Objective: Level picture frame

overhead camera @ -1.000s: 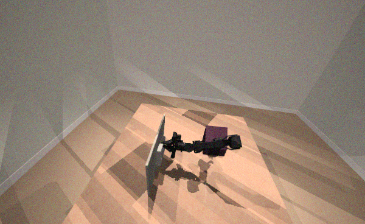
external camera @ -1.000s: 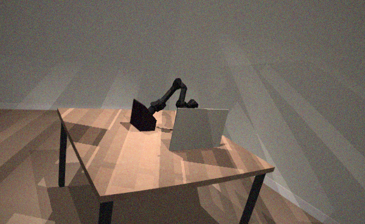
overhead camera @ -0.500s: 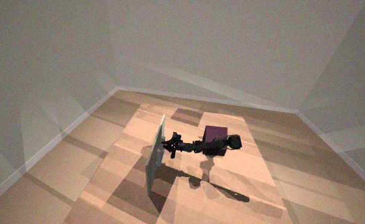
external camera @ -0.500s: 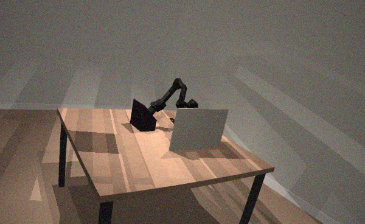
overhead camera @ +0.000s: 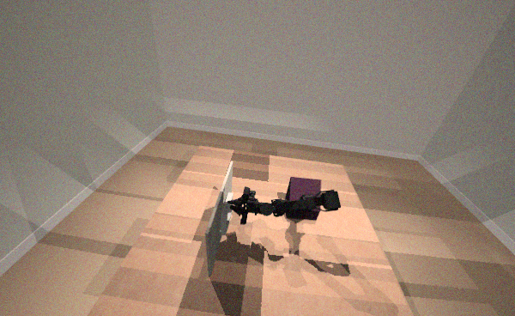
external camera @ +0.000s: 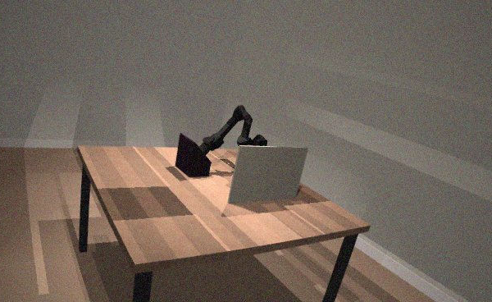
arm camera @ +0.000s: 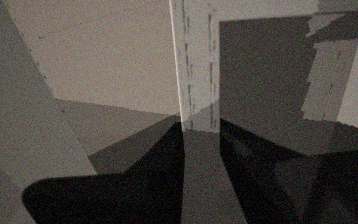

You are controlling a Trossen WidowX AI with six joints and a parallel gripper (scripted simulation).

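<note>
My gripper tip is 5 cm above the picture frame, 1 cm to the right of it and 1 cm short of it. Also, from my gripper tip: grey wall panel (6 cm below, 2 cm ahead).
</note>
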